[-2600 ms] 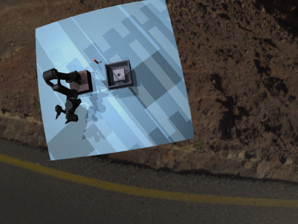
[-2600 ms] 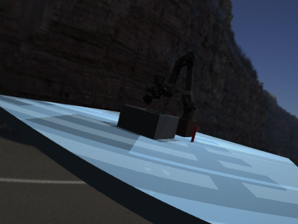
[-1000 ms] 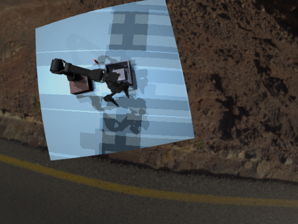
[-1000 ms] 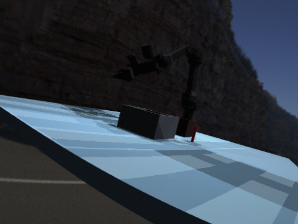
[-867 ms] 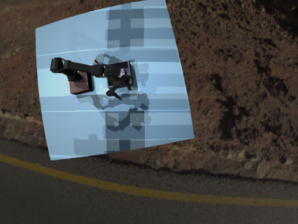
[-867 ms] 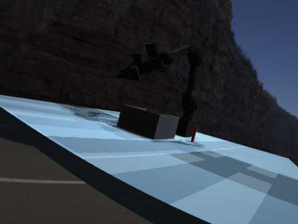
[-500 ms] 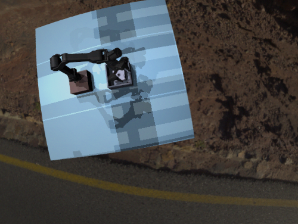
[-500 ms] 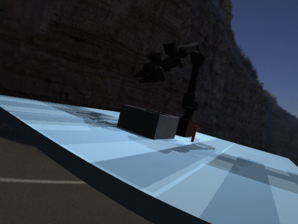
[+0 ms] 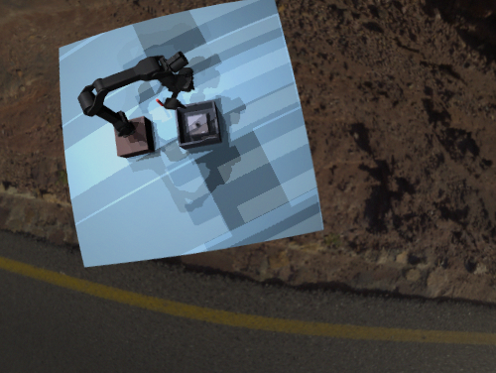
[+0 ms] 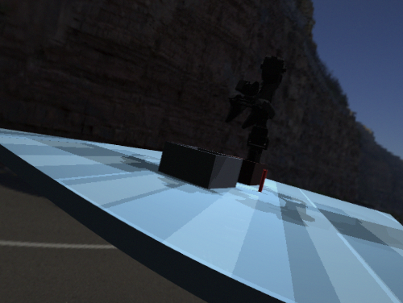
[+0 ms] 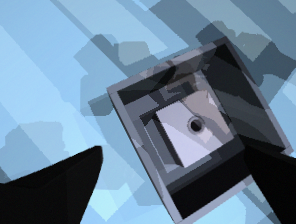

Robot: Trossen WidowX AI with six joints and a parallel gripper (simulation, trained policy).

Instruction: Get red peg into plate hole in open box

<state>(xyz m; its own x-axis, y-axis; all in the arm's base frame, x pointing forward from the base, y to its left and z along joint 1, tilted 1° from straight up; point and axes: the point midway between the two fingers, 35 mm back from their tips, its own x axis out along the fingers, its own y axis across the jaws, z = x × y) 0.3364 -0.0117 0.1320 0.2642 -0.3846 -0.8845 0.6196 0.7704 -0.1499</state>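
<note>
My gripper tip is now 16 cm past the red peg, 16 cm above it and 11 cm to the right of it. Also, from my gripper tip: pale square plate 15 cm below, 8 cm to the right, 2 cm behind; then dark box 17 cm below, 8 cm to the right, 2 cm behind.
</note>
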